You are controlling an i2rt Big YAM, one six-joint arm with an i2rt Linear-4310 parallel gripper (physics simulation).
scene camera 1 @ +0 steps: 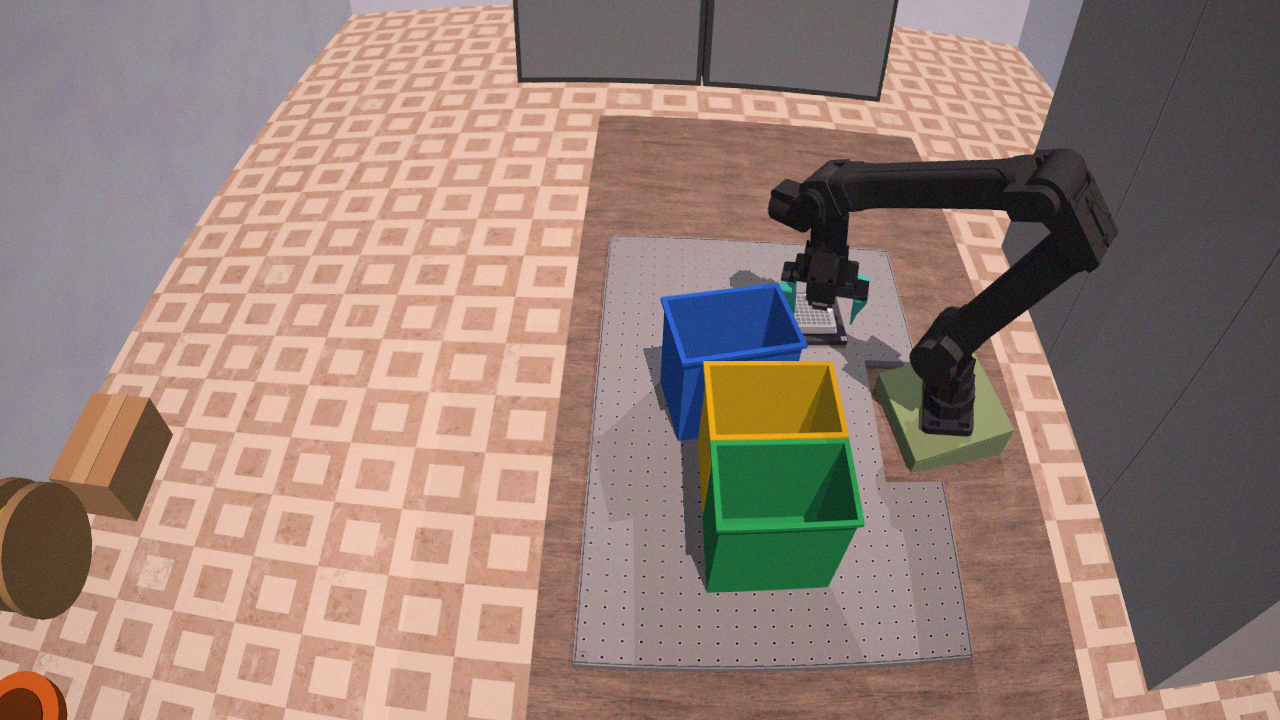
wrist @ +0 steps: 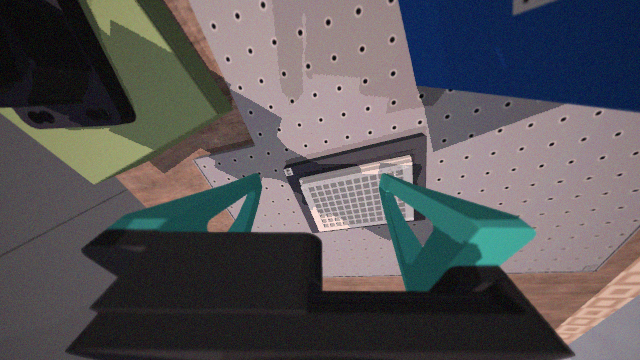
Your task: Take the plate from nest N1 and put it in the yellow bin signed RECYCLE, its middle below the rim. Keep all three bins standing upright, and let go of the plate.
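Pixels of known places: gripper, between the fingertips: (scene camera 1: 822, 318) (wrist: 320, 180); arm's base, origin of its link: (scene camera 1: 947, 404) (wrist: 50, 51).
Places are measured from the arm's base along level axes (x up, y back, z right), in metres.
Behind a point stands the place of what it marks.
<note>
A pale gridded plate (scene camera 1: 812, 317) {x -0.011, y -0.246, z 0.148 m} (wrist: 345, 202) {x -0.014, y -0.257, z 0.162 m} lies in a dark nest (scene camera 1: 843, 339) {x -0.025, y -0.186, z 0.124 m} (wrist: 420, 180) {x -0.025, y -0.342, z 0.133 m} behind the blue bin. The nest's small corner label is too small to read. My gripper (scene camera 1: 823, 317) {x 0.040, y -0.233, z 0.096 m} (wrist: 320, 180) {x 0.040, y -0.233, z 0.096 m} is open and empty, pointing down above the plate. In the wrist view the right fingertip overlaps the plate's right part and the left fingertip is left of the nest. The yellow bin (scene camera 1: 774, 398) {x 0.073, y -0.290, z -0.120 m} stands upright between the blue bin (scene camera 1: 733, 326) {x 0.070, y -0.371, z 0.008 m} (wrist: 500, 55) {x 0.061, y -0.310, z 0.022 m} and the green bin (scene camera 1: 783, 559) {x 0.055, y -0.238, z -0.363 m}, both upright. The RECYCLE sign does not show.
The bins stand on a grey perforated board (scene camera 1: 644, 626) {x -0.036, y -0.393, z -0.456 m} (wrist: 325, 107) {x -0.037, y -0.232, z 0.054 m} on a brown wooden table (scene camera 1: 751, 183) {x -0.050, y -0.408, z 0.567 m}. A light green block (scene camera 1: 989, 429) {x 0.010, y 0.073, z -0.043 m} (wrist: 170, 95) {x -0.012, y -0.083, z 0.037 m} carries the arm's base, right of the yellow bin in the scene view. The blue bin stands close to the nest.
</note>
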